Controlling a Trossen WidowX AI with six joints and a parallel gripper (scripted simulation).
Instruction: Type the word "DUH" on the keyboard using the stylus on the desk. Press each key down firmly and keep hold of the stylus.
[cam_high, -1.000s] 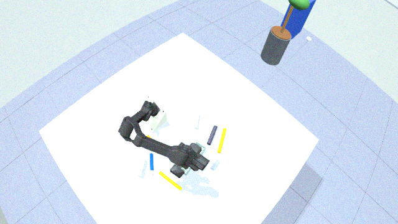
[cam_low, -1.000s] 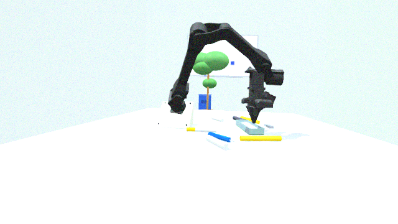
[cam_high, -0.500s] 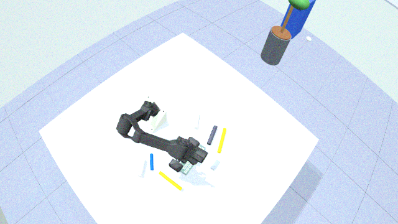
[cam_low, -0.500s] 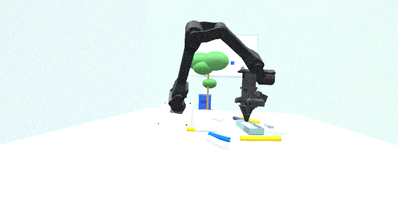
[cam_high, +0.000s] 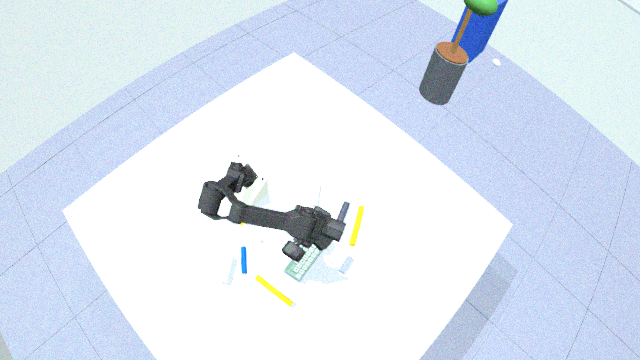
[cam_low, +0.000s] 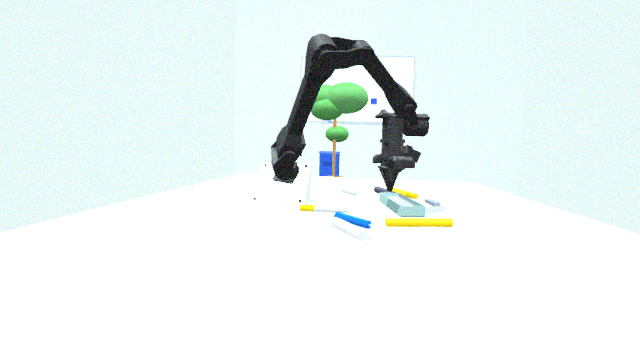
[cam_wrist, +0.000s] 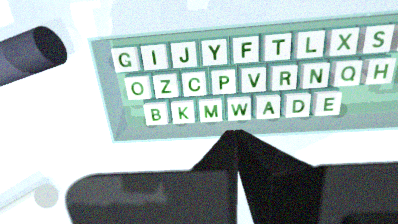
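My gripper tip is now 21 cm to the left of the blue stylus, 6 cm past it and 4 cm above it. Also, from my gripper tip: dark grey rod: 17 cm to the left, 3 cm below, 1 cm behind; yellow bar: 19 cm to the left, 5 cm ahead, 3 cm below; yellow-tipped white pen: 18 cm behind, 12 cm to the right, 4 cm below.
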